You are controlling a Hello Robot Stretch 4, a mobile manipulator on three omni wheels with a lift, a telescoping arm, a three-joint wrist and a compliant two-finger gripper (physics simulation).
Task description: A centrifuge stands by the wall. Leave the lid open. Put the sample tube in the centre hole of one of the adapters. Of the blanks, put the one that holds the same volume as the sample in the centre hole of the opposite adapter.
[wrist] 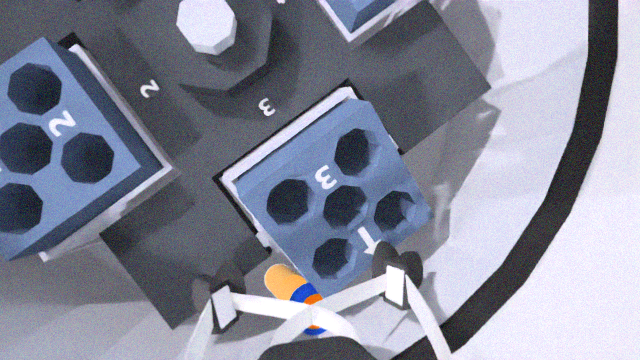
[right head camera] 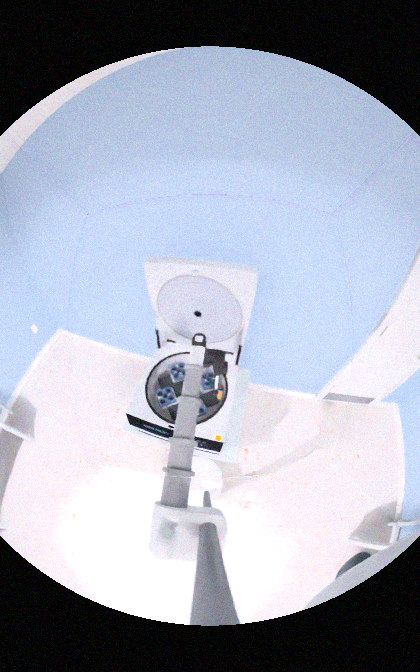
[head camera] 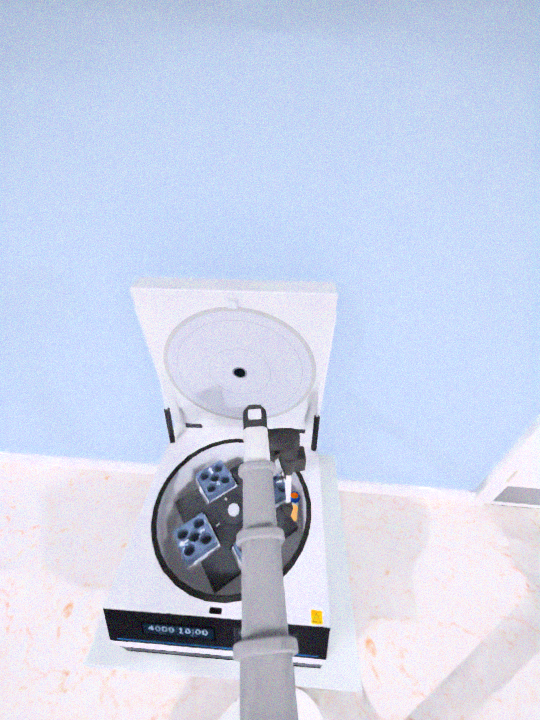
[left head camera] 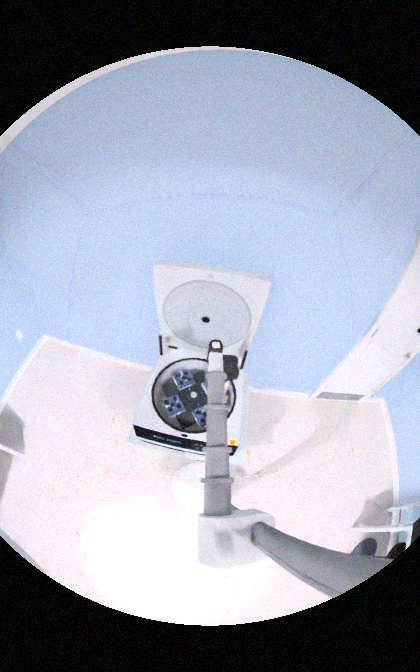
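The white centrifuge stands by the wall with its lid open. Numbered blue adapters show in its bowl, among them adapter 3 and adapter 2; the holes I see are dark. An amber tube with a blue and orange cap is in the bowl beside adapter 3, partly hidden by the gripper's white strips in the wrist view. My gripper is open, one finger on each side of the tube, the right one close to adapter 3's edge. No blanks show.
The bowl's black rim curves around the right of the wrist view. The dark rotor and its white hub knob lie beside the adapters. The telescoping arm hides part of the bowl. A white structure stands at the right.
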